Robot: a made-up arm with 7 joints. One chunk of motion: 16 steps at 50 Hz.
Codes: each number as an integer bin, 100 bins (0 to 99) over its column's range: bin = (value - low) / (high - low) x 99, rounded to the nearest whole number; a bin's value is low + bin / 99 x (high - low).
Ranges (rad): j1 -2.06..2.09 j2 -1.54..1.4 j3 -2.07..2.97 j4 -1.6..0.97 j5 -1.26..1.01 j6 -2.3..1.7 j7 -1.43..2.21
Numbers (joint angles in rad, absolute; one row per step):
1: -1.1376 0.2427 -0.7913 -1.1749 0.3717 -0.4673 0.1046
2: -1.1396 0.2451 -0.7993 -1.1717 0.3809 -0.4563 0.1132
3: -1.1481 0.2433 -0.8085 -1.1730 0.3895 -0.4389 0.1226
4: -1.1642 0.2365 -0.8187 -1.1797 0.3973 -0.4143 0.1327
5: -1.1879 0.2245 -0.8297 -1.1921 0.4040 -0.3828 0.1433
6: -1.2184 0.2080 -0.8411 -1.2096 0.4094 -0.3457 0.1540
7: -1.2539 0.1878 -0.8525 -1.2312 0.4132 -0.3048 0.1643
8: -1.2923 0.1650 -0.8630 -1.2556 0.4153 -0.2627 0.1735
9: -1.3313 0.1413 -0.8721 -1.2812 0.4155 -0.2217 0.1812
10: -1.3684 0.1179 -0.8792 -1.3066 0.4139 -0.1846 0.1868
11: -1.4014 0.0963 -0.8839 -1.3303 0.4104 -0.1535 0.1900
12: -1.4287 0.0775 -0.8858 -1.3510 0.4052 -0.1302 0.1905
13: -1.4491 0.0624 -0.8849 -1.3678 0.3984 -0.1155 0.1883
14: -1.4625 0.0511 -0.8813 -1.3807 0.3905 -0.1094 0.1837
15: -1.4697 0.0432 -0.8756 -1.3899 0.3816 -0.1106 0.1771
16: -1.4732 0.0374 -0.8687 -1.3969 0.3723 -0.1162 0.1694
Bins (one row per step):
1: 22 60 25 16 71 45 42
2: 22 60 25 16 72 46 42
3: 22 60 25 16 72 46 42
4: 21 60 25 16 72 47 43
5: 21 59 24 16 73 47 43
6: 20 59 24 15 73 48 43
7: 19 58 24 14 73 49 43
8: 18 57 24 13 73 50 44
9: 17 57 24 12 73 51 44
10: 16 56 23 11 73 52 44
11: 16 55 23 10 73 53 44
12: 15 54 23 10 73 54 44
13: 15 54 23 9 72 54 44
14: 14 54 23 8 72 54 44
15: 14 53 23 8 72 54 44
16: 14 53 24 8 71 54 44

